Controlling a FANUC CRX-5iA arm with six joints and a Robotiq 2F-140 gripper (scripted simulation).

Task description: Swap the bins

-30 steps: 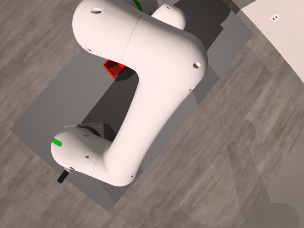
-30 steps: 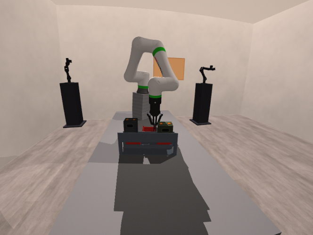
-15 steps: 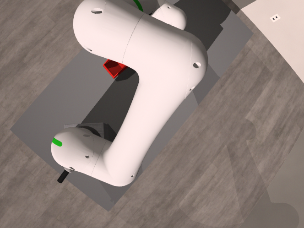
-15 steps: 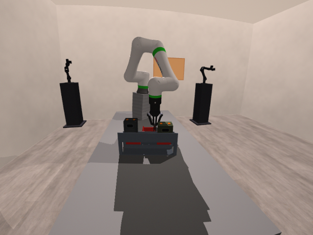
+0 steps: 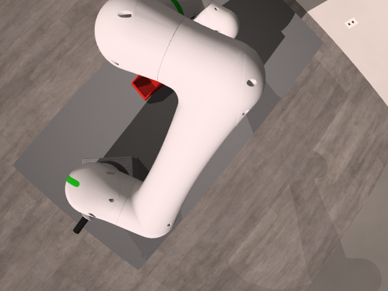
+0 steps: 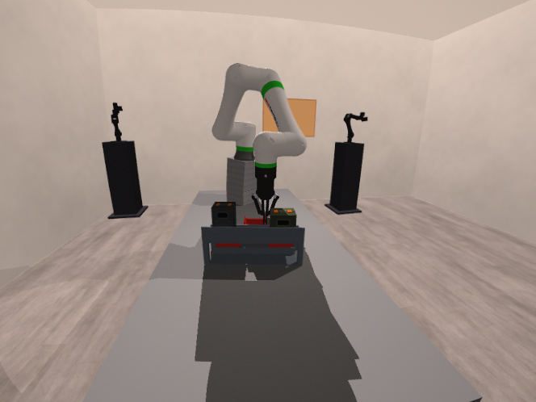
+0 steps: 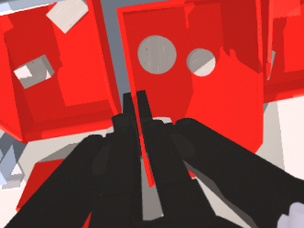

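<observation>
My hand is 7 cm above the grey disc, 3 cm to the left of it and 2 cm short of it. Also, from my hand: grey shelf: 7 cm ahead, 6 cm to the right, 2 cm below; grey part: 9 cm ahead, 7 cm below, 3 cm to the left.
</observation>
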